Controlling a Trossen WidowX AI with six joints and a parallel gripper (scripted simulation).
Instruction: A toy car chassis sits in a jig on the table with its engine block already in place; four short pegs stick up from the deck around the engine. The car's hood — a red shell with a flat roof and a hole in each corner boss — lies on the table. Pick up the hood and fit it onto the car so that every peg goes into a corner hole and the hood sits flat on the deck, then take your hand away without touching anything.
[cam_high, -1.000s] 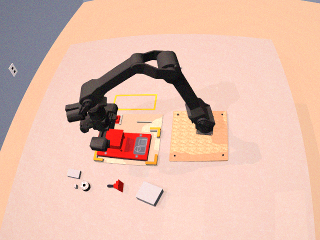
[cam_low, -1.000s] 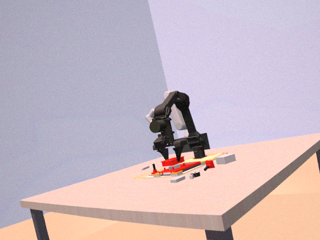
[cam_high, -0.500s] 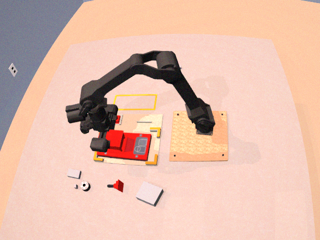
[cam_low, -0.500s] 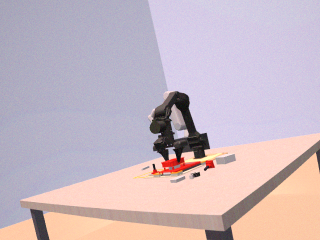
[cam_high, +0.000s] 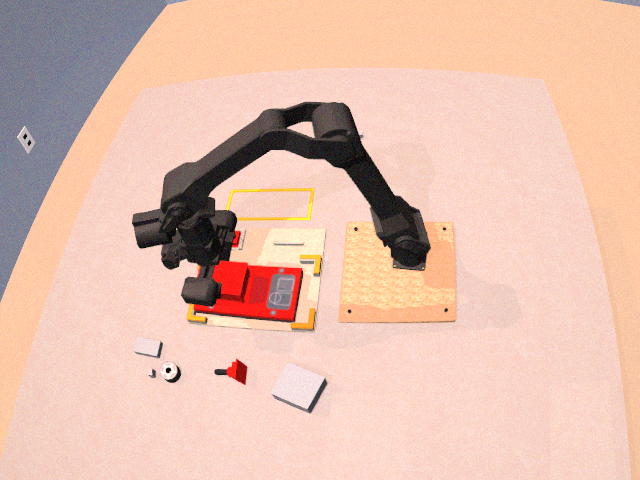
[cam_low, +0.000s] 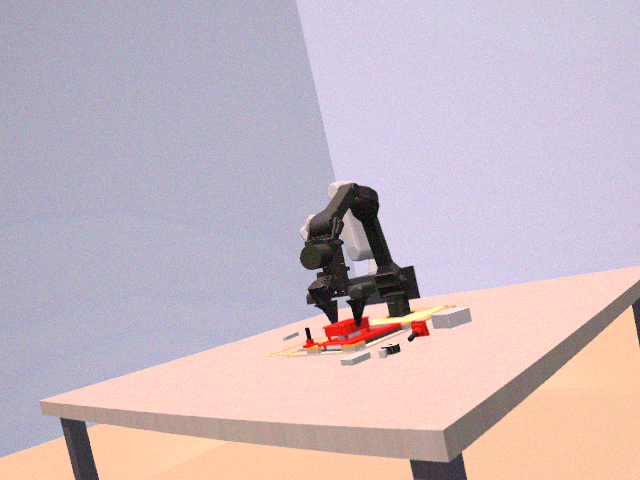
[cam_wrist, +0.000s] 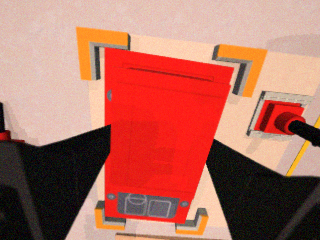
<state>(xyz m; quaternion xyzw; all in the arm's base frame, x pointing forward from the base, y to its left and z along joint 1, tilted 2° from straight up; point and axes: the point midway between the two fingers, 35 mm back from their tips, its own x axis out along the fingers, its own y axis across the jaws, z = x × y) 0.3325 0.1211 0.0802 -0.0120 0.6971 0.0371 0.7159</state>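
My gripper tip is 1 cm below the red hood. From my gripper tip the other things lie so: socket 12 cm to the right, 2 cm ahead, 1 cm below; then grey engine block 2 cm below; then wheel 20 cm to the left, 7 cm ahead, 4 cm below.
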